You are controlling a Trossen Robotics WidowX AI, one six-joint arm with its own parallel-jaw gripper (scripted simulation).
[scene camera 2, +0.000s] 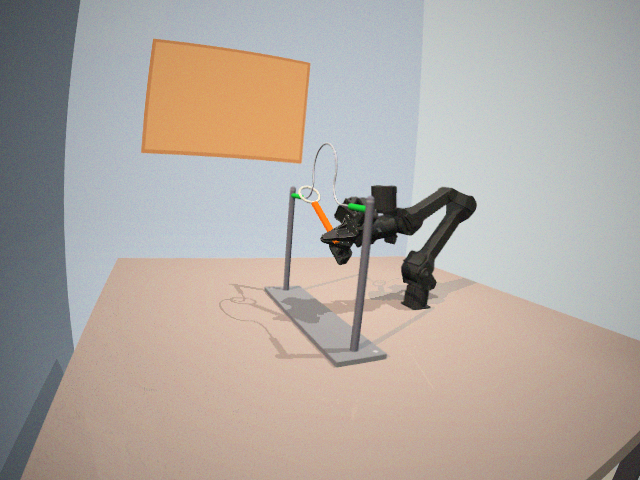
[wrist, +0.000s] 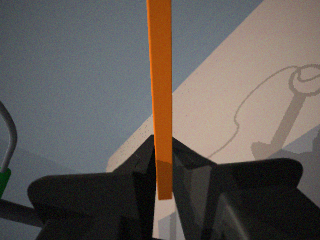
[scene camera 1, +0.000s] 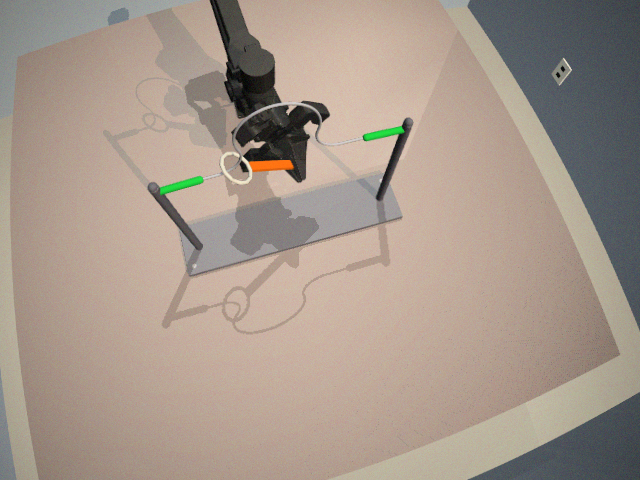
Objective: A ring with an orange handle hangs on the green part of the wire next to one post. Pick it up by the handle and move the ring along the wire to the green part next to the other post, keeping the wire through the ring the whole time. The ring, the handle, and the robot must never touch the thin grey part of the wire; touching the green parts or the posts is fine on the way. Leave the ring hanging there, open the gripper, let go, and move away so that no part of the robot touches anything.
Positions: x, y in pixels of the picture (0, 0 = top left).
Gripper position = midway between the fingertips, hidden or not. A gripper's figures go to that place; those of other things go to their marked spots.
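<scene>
My gripper (scene camera 1: 301, 181) is sitting 0.70 m from the lens, and there's a pale ring (scene camera 1: 258, 166) that's 0.64 m from the lens.
</scene>
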